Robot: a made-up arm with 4 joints.
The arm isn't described. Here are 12 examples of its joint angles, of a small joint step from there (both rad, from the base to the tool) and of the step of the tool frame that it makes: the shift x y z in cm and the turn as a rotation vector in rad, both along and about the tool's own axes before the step.
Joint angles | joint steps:
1: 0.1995 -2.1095 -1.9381 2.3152 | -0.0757 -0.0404 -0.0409 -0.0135
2: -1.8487 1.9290 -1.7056 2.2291 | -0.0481 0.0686 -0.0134 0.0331
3: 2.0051 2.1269 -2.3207 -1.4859 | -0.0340 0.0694 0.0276 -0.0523
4: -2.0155 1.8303 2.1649 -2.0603 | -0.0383 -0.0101 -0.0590 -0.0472
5: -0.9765 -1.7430 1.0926 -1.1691 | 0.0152 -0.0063 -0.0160 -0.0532
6: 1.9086 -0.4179 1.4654 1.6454 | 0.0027 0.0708 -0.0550 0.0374
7: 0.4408 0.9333 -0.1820 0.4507 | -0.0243 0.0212 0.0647 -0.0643
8: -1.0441 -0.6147 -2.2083 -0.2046 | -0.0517 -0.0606 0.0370 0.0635
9: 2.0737 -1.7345 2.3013 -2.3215 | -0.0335 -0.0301 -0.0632 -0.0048
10: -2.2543 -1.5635 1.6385 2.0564 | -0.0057 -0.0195 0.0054 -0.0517
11: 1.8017 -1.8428 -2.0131 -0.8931 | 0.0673 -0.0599 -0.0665 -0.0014
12: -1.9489 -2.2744 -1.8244 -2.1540 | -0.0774 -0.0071 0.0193 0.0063
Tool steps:
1: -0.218 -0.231 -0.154 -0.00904 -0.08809 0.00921
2: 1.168 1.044 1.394 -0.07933 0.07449 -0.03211
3: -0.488 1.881 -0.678 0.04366 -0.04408 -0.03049
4: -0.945 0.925 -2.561 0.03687 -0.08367 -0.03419
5: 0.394 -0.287 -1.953 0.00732 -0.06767 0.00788
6: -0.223 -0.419 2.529 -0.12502 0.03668 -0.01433
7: 0.329 0.835 -2.525 -0.00204 -0.07545 -0.04853
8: -0.138 1.316 0.515 -0.06773 0.06209 -0.08725
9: 0.159 -0.731 0.959 0.04177 0.01661 -0.00383
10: 0.352 -0.126 -1.609 0.02250 -0.04601 0.01068
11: 0.562 -0.067 2.879 0.01242 0.06489 -0.00493
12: -1.583 1.059 -2.075 -0.04102 -0.06295 -0.01447
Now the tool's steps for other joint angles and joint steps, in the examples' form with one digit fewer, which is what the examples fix.
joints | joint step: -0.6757 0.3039 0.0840 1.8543 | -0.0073 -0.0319 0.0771 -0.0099
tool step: 0.39 0.28 -0.84 0.1051 -0.0171 0.0288
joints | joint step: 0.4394 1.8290 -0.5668 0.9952 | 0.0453 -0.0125 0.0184 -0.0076
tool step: 0.02 0.66 -0.41 0.0430 -0.0404 0.0092
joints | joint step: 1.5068 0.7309 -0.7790 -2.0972 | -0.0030 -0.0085 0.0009 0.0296
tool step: -0.09 -0.14 0.79 -0.0067 0.0294 0.0072
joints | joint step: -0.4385 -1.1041 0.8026 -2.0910 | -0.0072 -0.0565 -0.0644 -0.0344
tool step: 0.10 0.87 -0.38 0.0033 -0.0321 -0.0099
